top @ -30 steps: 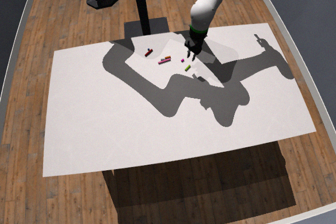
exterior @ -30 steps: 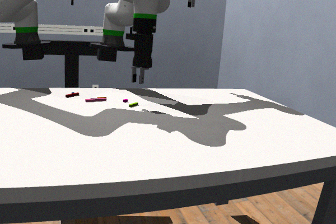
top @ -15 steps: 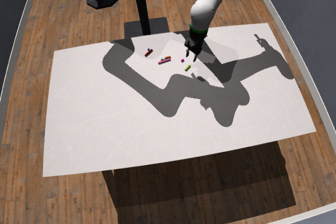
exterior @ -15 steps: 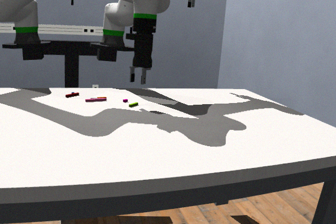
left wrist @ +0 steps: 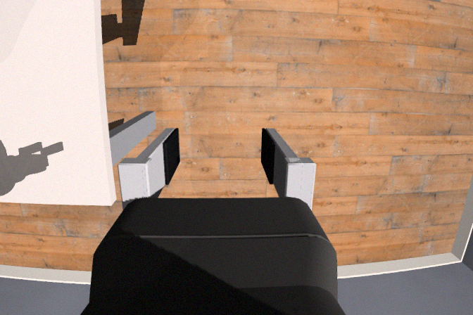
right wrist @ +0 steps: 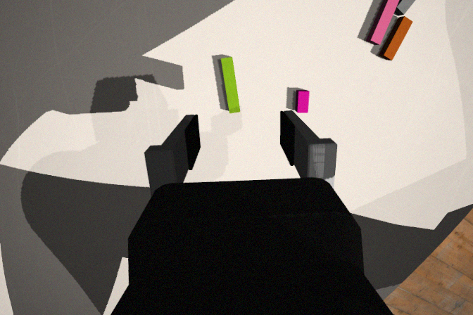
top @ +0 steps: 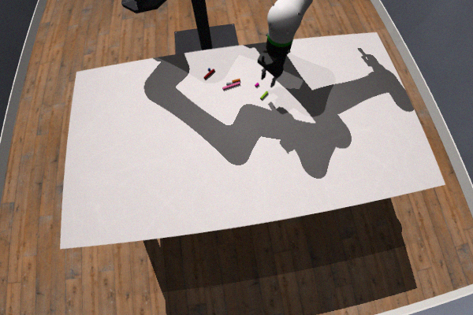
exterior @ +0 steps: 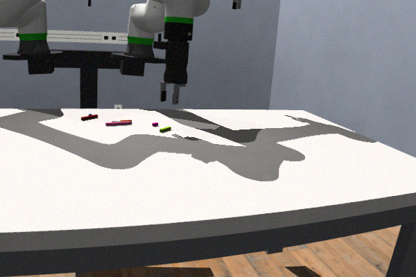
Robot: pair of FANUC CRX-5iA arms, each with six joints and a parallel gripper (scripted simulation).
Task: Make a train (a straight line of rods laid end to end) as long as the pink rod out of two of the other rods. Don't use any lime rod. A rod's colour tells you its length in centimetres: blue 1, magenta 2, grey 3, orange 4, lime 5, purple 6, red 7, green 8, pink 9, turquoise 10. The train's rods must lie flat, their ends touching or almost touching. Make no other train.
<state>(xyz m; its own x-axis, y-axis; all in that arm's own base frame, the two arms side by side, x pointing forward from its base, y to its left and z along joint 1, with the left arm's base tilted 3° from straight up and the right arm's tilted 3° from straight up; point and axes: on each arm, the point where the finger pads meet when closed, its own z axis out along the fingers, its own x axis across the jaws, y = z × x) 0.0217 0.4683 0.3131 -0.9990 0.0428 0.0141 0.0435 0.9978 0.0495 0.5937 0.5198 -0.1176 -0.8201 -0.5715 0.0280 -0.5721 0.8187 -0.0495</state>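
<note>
Now: the magenta rod 5 cm behind my right hand, 3 cm to the right of it and 11 cm below it. Round my right hand: pink rod (7 cm behind, 16 cm to the right, 11 cm below); orange rod (9 cm behind, 13 cm to the right, 11 cm below); lime rod (2 cm ahead, 1 cm to the right, 11 cm below).
</note>
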